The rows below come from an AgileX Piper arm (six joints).
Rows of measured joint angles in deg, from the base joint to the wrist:
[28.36 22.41 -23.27 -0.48 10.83 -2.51]
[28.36 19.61 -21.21 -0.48 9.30 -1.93]
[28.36 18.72 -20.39 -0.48 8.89 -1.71]
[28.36 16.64 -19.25 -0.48 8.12 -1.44]
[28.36 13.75 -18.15 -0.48 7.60 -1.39]
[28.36 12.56 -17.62 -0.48 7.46 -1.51]
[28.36 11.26 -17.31 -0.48 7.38 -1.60]
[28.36 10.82 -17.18 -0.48 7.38 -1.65]
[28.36 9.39 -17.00 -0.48 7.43 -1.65]
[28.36 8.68 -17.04 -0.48 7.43 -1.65]
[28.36 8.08 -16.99 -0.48 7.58 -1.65]
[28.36 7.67 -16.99 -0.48 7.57 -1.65]
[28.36 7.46 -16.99 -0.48 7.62 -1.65]
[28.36 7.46 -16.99 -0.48 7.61 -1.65]
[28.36 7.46 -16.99 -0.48 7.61 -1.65]
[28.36 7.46 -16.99 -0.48 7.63 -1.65]
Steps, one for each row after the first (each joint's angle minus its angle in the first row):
[0.00 -2.80 2.06 0.00 -1.53 0.58]
[0.00 -3.69 2.88 0.00 -1.94 0.80]
[0.00 -5.77 4.02 0.00 -2.71 1.07]
[0.00 -8.66 5.12 0.00 -3.23 1.12]
[0.00 -9.85 5.65 0.00 -3.37 1.00]
[0.00 -11.15 5.96 0.00 -3.45 0.91]
[0.00 -11.59 6.09 0.00 -3.45 0.86]
[0.00 -13.02 6.27 0.00 -3.40 0.86]
[0.00 -13.73 6.23 0.00 -3.40 0.86]
[0.00 -14.33 6.28 0.00 -3.25 0.86]
[0.00 -14.74 6.28 0.00 -3.26 0.86]
[0.00 -14.95 6.28 0.00 -3.21 0.86]
[0.00 -14.95 6.28 0.00 -3.22 0.86]
[0.00 -14.95 6.28 0.00 -3.22 0.86]
[0.00 -14.95 6.28 0.00 -3.20 0.86]

